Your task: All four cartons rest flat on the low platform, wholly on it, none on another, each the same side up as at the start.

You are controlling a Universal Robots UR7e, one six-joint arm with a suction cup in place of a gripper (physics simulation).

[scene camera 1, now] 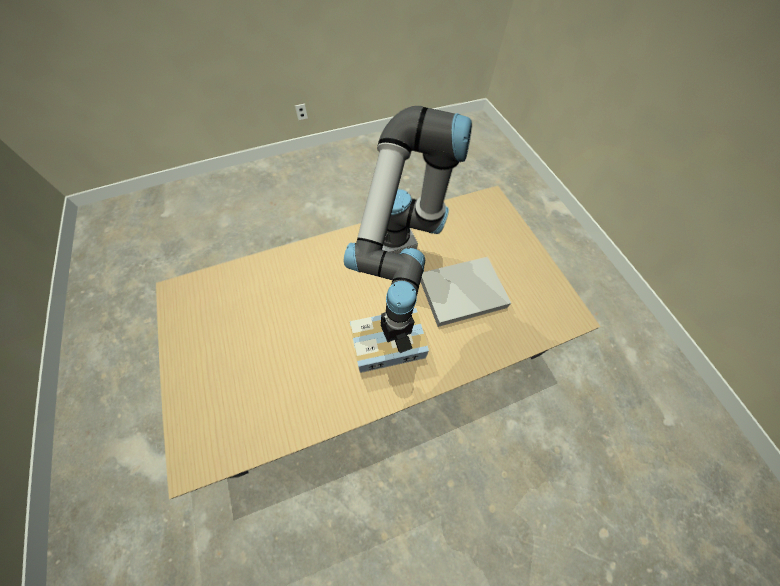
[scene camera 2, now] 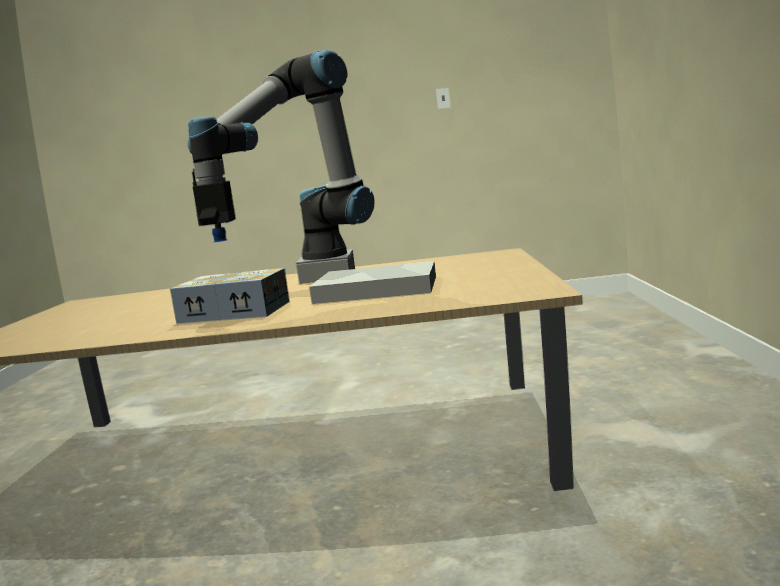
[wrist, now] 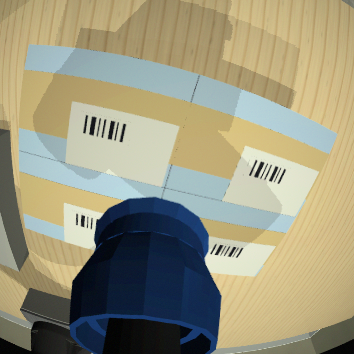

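Pixels of known places: hand, tool point: (scene camera 2: 220,240) (wrist: 150,247); arm's base, link origin: (scene camera 1: 393,233) (scene camera 2: 324,255) (wrist: 61,336).
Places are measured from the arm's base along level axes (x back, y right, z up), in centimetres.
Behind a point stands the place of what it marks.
Note:
Four cartons with blue edges, tan tops and white barcode labels stand flat in a tight two-by-two block on the table, label side up: front left (scene camera 1: 367,346) @[x -45.9, y 29.3, z 2.2 cm] (scene camera 2: 194,305) @[x -52.7, y 28.6, z -2.8 cm] (wrist: 272,172) @[x -47.2, y 29.2, z 2.3 cm], front right (scene camera 1: 419,347) @[x -53.4, y 11.8, z 2.3 cm] (scene camera 2: 240,302) @[x -54.8, y 15.5, z -3.0 cm] (wrist: 122,142) @[x -48.3, y 17.2, z 2.3 cm], back left (scene camera 1: 362,325) @[x -37.5, y 28.2, z 2.4 cm] (wrist: 230,251) @[x -38.3, y 27.7, z 2.3 cm], and back right (wrist: 42,192) @[x -43.1, y 9.7, z 2.3 cm], partly hidden by the arm in scene camera 1. The low grey platform (scene camera 1: 469,293) @[x -38.6, y -18.6, z -2.5 cm] (scene camera 2: 372,289) @[x -47.5, y -17.8, z -4.9 cm] (wrist: 14,240) @[x -28.2, y -2.9, z -4.2 cm] lies right of the block, with no carton on it. My suction gripper (scene camera 2: 218,240) (wrist: 151,212) is off and holds nothing. Its blue cup hangs above the block, apart from it.
The wooden table (scene camera 1: 252,352) @[x -28.5, y 71.6, z -7.2 cm] (scene camera 2: 491,277) @[x -36.9, y -50.3, z -7.3 cm] (wrist: 315,285) @[x -15.6, y 59.0, z -7.3 cm] carries the block, the platform and the arm. The arm's grey base (scene camera 2: 324,267) @[x -8.5, y -0.5, z -2.8 cm] stands behind the cartons and platform. A gap of table separates the block from the platform. Walls stand beyond the table.

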